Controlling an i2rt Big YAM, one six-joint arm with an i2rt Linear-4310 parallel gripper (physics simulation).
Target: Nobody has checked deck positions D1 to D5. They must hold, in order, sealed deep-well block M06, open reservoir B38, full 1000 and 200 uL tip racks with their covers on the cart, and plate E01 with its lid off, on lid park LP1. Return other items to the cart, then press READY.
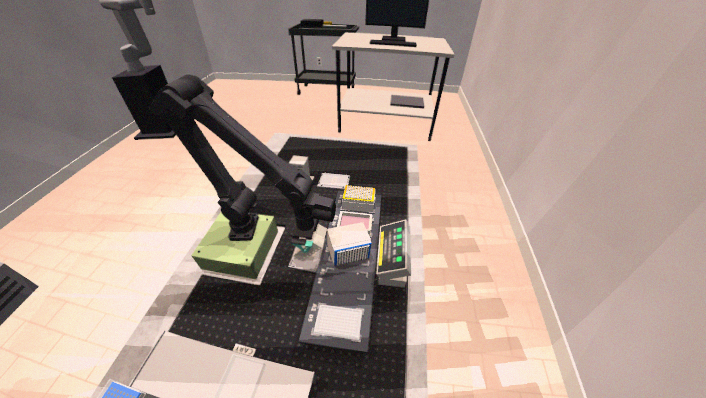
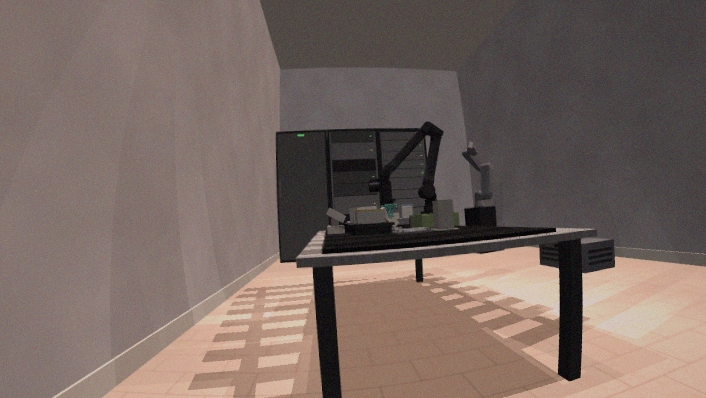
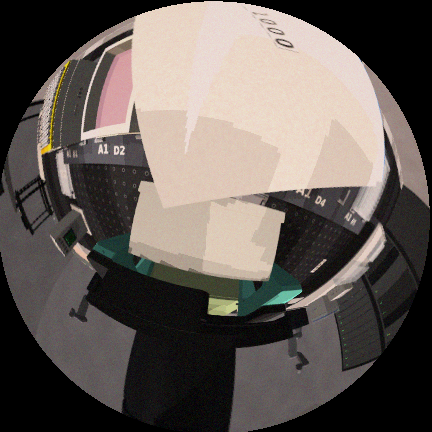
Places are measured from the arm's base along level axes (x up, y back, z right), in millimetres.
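Pixels of known places: gripper, fingertip midpoint: [image 1: 308, 242] [image 2: 388, 217]; arm's base, origin of the base link: [image 1: 244, 227] [image 2: 431, 213].
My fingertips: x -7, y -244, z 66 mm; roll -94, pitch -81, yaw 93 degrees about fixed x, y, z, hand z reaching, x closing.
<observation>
For each thing: its top centre in the pictures, then the offset to it from my fingertips. "spot": a spot on its surface instead. Level surfaces: height alone.
- whitish rectangular block, middle of its top: [image 3: 193, 289] [image 1: 307, 231] [image 2: 387, 206] dx +62, dy -5, dz +1 mm
- covered 1000 uL tip rack, middle of its top: [image 1: 348, 235] [image 2: 362, 206] dx +70, dy -143, dz +30 mm
- yellow tip rack, middle of its top: [image 1: 359, 192] [image 2: 369, 209] dx +43, dy -192, dz -214 mm
- pink reservoir, middle of its top: [image 3: 110, 76] [image 1: 355, 220] dx +10, dy -170, dz -91 mm
- white plate, middle of its top: [image 3: 377, 186] [image 1: 338, 320] dx -7, dy -106, dz +276 mm
- status panel, surface spot: [image 1: 393, 247] spot: dx +49, dy -288, dz +66 mm
- small box with a green button, middle of its top: [image 3: 56, 244] [image 2: 442, 200] [image 1: 298, 160] dx +61, dy +75, dz -423 mm
- white pad, middle of its top: [image 3: 61, 174] [image 2: 411, 228] [image 1: 334, 179] dx -51, dy -84, dz -416 mm
- cart surface, its level: dx -9 mm
- blue rack, surface spot: [image 1: 120, 391] spot: dx +94, dy +366, dz +477 mm
My gripper [image 1: 302, 245] [image 3: 203, 234] [image 2: 389, 210] has teal fingers and is shut on a whitish rectangular block [image 3: 205, 238]. It holds the block low over the table, just left of the deck strip [image 1: 340, 287]. Close beside it stands the covered 1000 uL tip rack [image 1: 349, 244] [image 3: 261, 100], skewed on its position. A yellow tip rack [image 1: 358, 193] [image 3: 50, 109] sits at D1 and a pink reservoir [image 1: 354, 219] [image 3: 114, 88] at D2. D4 shows bare. A white plate [image 1: 338, 321] sits at D5.
The status panel [image 1: 393, 247] stands right of the deck. A small box with a green button [image 1: 299, 163] [image 3: 69, 238] and a white pad [image 1: 333, 180] lie at the back. The cart surface [image 1: 197, 366] is at the front, with a blue rack [image 1: 120, 391]. My green base [image 1: 236, 247] stands left.
</observation>
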